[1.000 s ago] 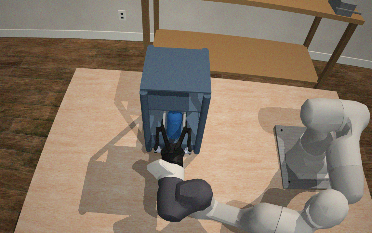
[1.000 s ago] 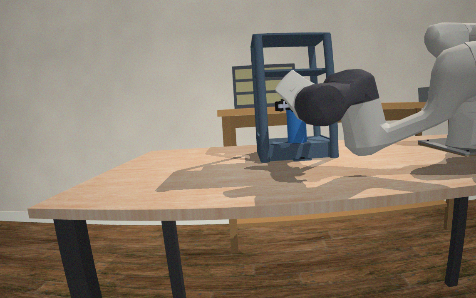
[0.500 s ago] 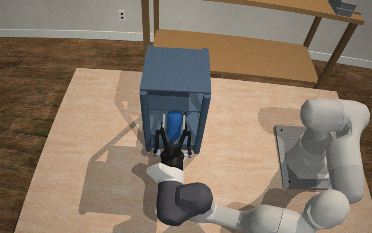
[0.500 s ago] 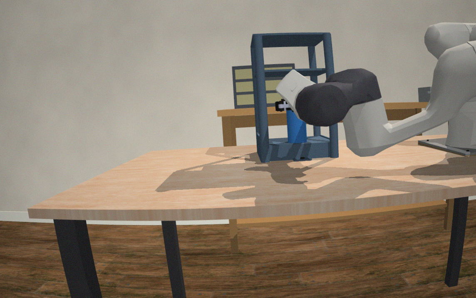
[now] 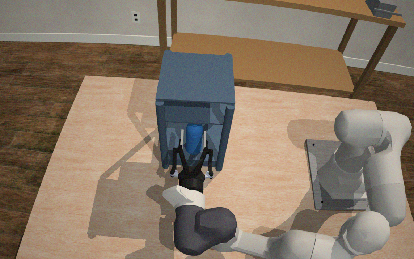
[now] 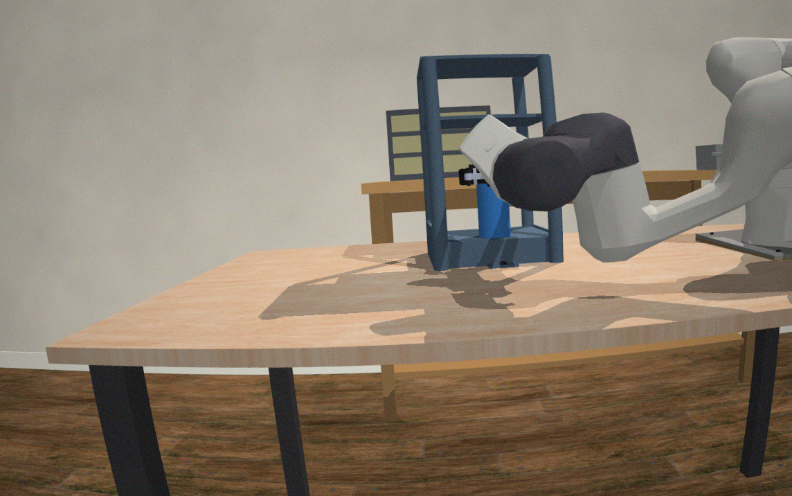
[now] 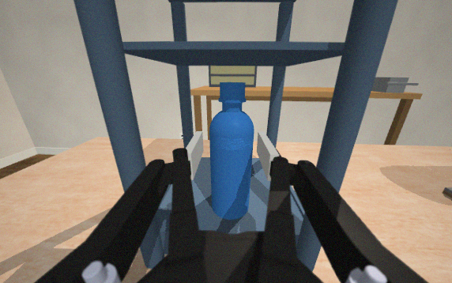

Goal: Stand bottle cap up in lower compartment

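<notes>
Right now the blue bottle is 10 mm ahead of my hand, 30 mm to the right of it and 10 mm above it. Round my hand: blue shelving unit (20 mm ahead, 90 mm to the right, 30 mm above).
</notes>
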